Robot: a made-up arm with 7 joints.
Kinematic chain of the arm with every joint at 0, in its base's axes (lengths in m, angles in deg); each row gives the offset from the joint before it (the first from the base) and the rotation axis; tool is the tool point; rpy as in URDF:
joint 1: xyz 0.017 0.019 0.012 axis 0 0.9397 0.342
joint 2: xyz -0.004 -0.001 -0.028 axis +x
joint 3: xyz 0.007 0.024 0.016 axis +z
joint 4: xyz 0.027 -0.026 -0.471 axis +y
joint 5: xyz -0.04 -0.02 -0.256 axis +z
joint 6: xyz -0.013 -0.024 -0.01 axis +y
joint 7: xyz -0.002 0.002 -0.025 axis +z
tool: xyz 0 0.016 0.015 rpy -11.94 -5.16 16.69
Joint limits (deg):
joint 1: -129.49..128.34
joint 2: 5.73..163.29
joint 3: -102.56..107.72
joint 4: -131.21..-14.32
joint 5: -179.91..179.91
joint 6: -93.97..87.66
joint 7: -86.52..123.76
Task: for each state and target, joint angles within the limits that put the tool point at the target. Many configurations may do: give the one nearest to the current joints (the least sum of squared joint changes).
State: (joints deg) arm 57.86 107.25 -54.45 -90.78 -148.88 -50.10 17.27
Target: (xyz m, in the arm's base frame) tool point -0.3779 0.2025 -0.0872
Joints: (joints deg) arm 77.37 77.53 -70.02 -122.06 -150.32 -49.18 17.98
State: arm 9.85 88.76 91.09 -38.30 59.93 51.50 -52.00
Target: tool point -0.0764 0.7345 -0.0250
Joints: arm 24.99 70.38 99.95 -42.49 60.66 50.62 -51.59
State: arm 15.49 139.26 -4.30 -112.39 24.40 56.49 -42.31
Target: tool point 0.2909 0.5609 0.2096
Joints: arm 15.65 128.10 -10.53 -72.23 22.21 58.16 -42.16
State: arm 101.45 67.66 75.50 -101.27 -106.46 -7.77 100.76
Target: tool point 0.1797 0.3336 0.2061
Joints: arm 83.86 94.92 104.79 -131.21 -115.51 -6.72 97.98
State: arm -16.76 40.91 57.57 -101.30 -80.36 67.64 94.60
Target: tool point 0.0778 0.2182 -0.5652
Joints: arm 19.98 5.73 26.73 -92.96 -77.69 71.14 94.70
